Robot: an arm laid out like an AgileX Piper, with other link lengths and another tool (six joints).
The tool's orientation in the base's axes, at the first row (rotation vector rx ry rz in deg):
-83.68 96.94 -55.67
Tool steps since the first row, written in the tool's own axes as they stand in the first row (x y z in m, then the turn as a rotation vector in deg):
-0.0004 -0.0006 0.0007 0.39 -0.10 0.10
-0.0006 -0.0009 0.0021 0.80 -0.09 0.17
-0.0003 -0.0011 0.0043 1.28 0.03 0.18
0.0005 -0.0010 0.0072 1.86 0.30 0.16
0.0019 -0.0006 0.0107 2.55 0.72 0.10
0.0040 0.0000 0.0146 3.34 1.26 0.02
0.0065 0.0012 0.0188 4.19 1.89 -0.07
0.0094 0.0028 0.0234 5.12 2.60 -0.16
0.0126 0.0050 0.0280 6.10 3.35 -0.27
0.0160 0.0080 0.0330 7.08 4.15 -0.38
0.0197 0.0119 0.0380 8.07 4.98 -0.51
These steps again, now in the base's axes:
0.0009 0.0003 0.0002 0.08 -0.41 0.03
0.0023 0.0003 -0.0002 0.09 -0.82 -0.03
0.0043 -0.0002 -0.0011 -0.02 -1.28 -0.15
0.0067 -0.0013 -0.0026 -0.24 -1.83 -0.39
0.0094 -0.0030 -0.0047 -0.58 -2.47 -0.75
0.0122 -0.0054 -0.0072 -1.01 -3.20 -1.21
0.0150 -0.0082 -0.0103 -1.50 -3.98 -1.74
0.0178 -0.0114 -0.0140 -2.04 -4.83 -2.35
0.0204 -0.0148 -0.0182 -2.61 -5.73 -2.98
0.0229 -0.0184 -0.0234 -3.22 -6.62 -3.65
0.0249 -0.0223 -0.0293 -3.85 -7.51 -4.35

